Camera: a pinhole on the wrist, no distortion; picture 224 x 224 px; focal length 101.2 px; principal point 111.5 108.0 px. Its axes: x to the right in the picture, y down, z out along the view. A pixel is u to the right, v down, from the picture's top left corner.
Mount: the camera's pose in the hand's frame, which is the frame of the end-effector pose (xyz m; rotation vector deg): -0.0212 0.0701 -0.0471 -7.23 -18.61 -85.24
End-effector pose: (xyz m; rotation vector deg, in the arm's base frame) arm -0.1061 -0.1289 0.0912 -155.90 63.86 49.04
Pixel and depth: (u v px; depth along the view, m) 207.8 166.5 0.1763
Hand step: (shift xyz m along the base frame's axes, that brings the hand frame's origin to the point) -0.0259 0.0329 -0.1898
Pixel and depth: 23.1 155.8 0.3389
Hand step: -0.3611 -0.3294 -0.1536
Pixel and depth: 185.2 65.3 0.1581
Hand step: -0.1189 0.1004 -0.0544
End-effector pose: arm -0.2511 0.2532 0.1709 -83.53 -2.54 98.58
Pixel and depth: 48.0 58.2 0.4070
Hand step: -0.4476 -0.3199 0.0878
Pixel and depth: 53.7 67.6 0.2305
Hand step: -0.2525 -0.1927 0.0248
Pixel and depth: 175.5 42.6 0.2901
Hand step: -0.2021 0.0042 0.2906
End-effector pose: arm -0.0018 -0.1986 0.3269 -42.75 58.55 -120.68
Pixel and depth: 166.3 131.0 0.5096
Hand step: 0.3483 -0.2438 0.3219
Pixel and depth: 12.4 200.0 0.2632
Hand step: 0.1416 -0.3891 -0.2230
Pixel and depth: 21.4 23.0 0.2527
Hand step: 0.3513 0.0083 -0.2789
